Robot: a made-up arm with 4 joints.
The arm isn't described. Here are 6 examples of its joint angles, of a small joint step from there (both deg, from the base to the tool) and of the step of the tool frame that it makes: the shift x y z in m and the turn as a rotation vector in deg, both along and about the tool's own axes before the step.
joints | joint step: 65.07 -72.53 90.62 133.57 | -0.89 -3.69 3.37 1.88
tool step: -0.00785 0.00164 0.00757 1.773 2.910 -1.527
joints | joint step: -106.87 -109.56 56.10 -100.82 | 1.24 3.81 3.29 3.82
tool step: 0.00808 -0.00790 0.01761 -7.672 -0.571 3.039
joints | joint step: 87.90 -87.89 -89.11 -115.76 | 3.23 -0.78 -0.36 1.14
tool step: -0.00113 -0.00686 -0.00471 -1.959 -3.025 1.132
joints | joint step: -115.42 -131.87 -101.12 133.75 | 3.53 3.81 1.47 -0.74
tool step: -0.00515 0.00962 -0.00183 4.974 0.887 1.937
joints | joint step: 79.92 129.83 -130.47 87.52 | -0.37 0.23 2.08 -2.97
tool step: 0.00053 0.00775 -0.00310 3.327 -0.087 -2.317
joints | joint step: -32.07 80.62 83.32 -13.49 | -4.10 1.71 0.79 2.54
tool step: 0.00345 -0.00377 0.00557 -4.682 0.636 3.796
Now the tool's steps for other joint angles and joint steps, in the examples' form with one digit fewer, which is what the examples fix.
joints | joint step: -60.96 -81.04 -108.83 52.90 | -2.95 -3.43 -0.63 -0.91
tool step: 0.0092 -0.0172 0.0055 -3.29 -0.69 1.79
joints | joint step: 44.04 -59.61 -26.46 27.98 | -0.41 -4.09 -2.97 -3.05
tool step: 0.0059 0.0091 0.0017 1.45 1.15 4.80
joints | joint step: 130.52 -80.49 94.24 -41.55 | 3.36 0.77 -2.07 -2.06
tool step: 0.0027 0.0103 -0.0060 1.48 3.36 1.46
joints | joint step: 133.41 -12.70 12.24 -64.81 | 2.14 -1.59 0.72 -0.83
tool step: 0.0048 0.0119 -0.0014 0.69 0.33 3.24
